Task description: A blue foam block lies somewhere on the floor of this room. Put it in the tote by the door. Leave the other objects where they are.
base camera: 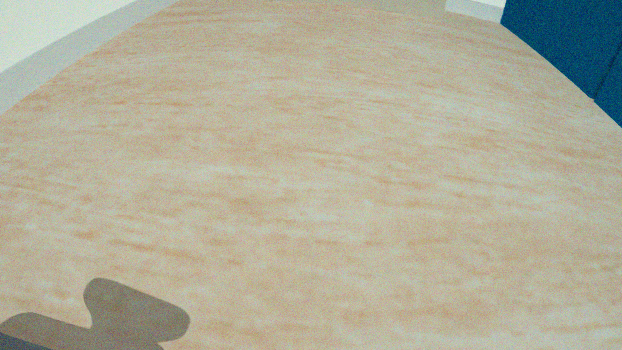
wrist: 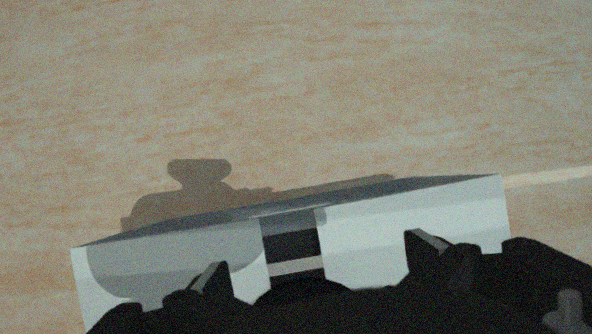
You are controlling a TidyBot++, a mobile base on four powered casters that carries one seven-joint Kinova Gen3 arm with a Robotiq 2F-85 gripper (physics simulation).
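Frame: origin at the arm's base, x back, y left, z down, level; centimetres.
Seen in the pictures: gripper, fingertip midpoint: (wrist: 318, 266).
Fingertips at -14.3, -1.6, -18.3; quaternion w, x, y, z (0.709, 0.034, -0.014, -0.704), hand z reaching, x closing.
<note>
A point is followed by its place in that frame, as x, y, z.
My gripper (wrist: 318, 266) @[-14.3, -1.6, -18.3] is open at the bottom of the wrist view, its two dark fingers apart with no object between them. Behind and below it shows the pale top of the robot's own base. The blue foam block does not show in either view. The tote by the door does not show in either view.
In the base camera view a dark blue panel-like surface (base camera: 560, 45) @[-130.6, -97.8, 30.7] stands at the upper right. A white wall (base camera: 55, 25) @[-93.0, 78.2, 26.5] with a grey baseboard (base camera: 65, 55) @[-92.2, 76.9, 36.0] runs along the upper left. Shadows of the robot fall on the wood-patterned floor (base camera: 310, 175) @[-49.4, -0.4, 39.7] (wrist: 300, 90) @[-38.1, -6.9, 39.7].
</note>
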